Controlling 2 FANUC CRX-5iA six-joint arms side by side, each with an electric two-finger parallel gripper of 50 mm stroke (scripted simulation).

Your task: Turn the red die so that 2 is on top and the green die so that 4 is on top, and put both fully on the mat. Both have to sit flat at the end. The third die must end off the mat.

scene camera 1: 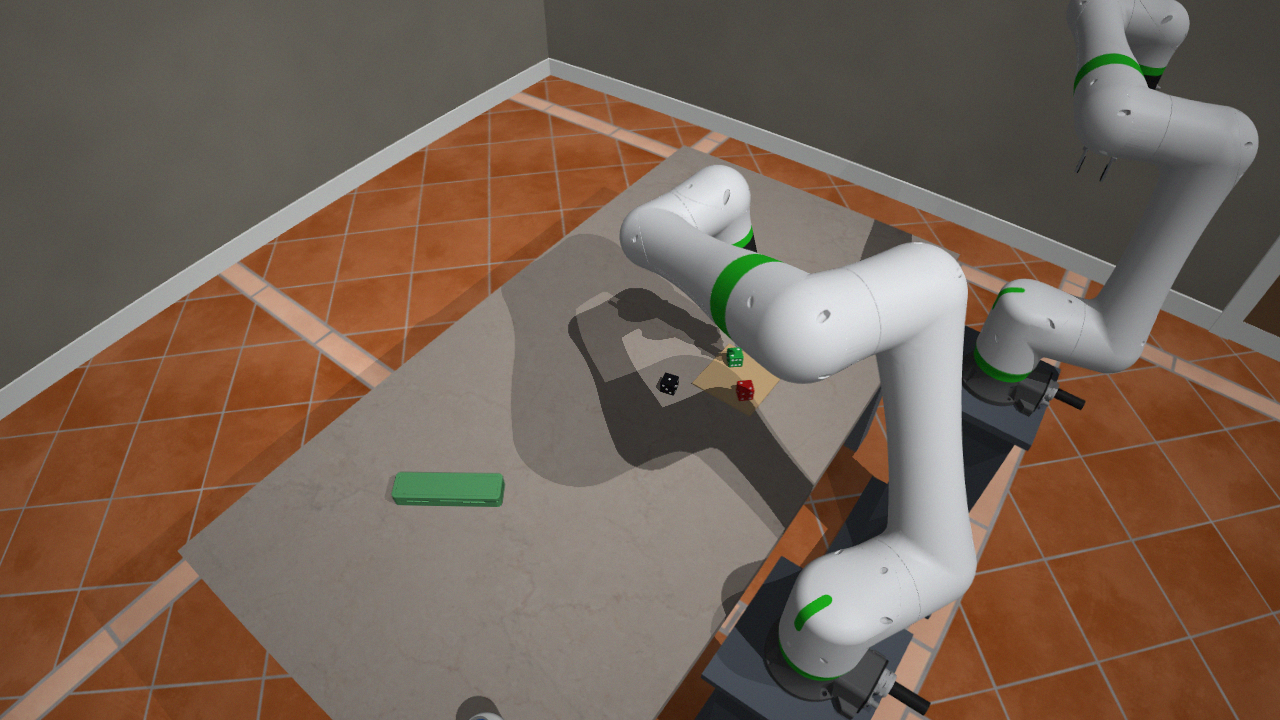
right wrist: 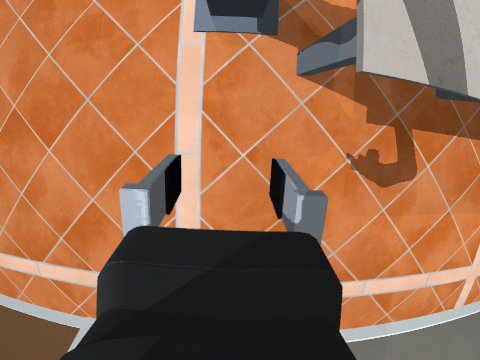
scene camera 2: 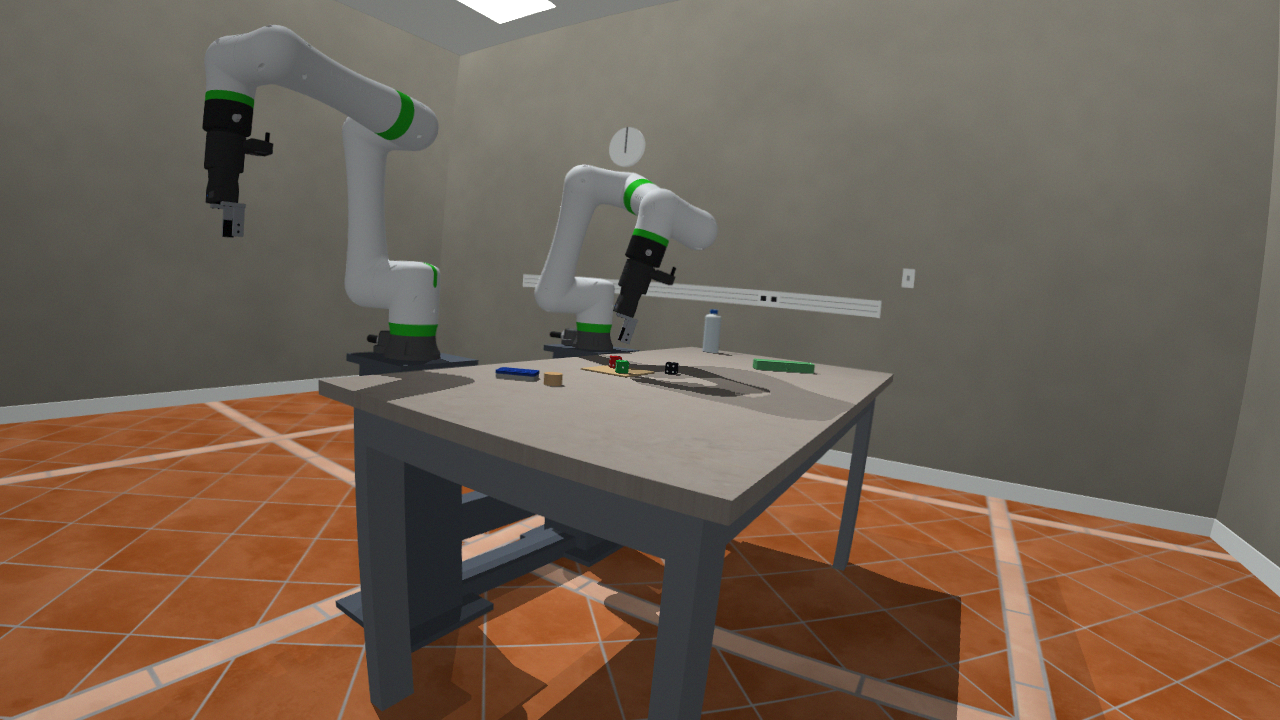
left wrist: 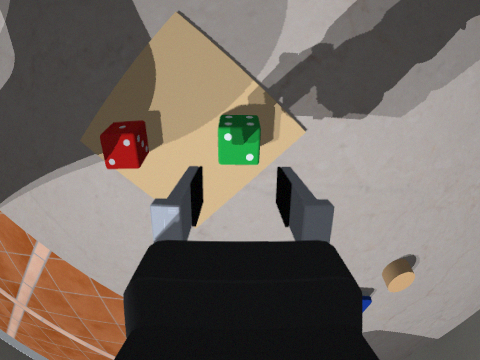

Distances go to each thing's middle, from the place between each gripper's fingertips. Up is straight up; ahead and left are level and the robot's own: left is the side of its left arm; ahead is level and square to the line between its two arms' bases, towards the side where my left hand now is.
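The wooden cylinder [left wrist: 398, 275] is 2 cm ahead of my left hand [scene camera 2: 623, 342], 28 cm to the right of it and 9 cm below it. The red die [left wrist: 125, 146] is 7 cm behind my left hand, 6 cm to the left of it and 8 cm below it, while the tan mat [scene camera 1: 717, 379] is 4 cm behind my left hand, 3 cm to the left of it and 10 cm below it. The green die [left wrist: 238, 135] is 8 cm below my left hand.
The green die is 42 cm ahead of my right hand [scene camera 2: 232, 236], 80 cm to the left of it and 27 cm below it. The red die is 35 cm ahead of my right hand, 86 cm to the left of it and 27 cm below it. I see the tan mat 39 cm ahead of my right hand, 83 cm to the left of it and 29 cm below it, and the wooden cylinder 44 cm ahead of my right hand, 52 cm to the left of it and 28 cm below it. Going by their middles, the wooden cylinder is the nearest to my right hand of the things named here.
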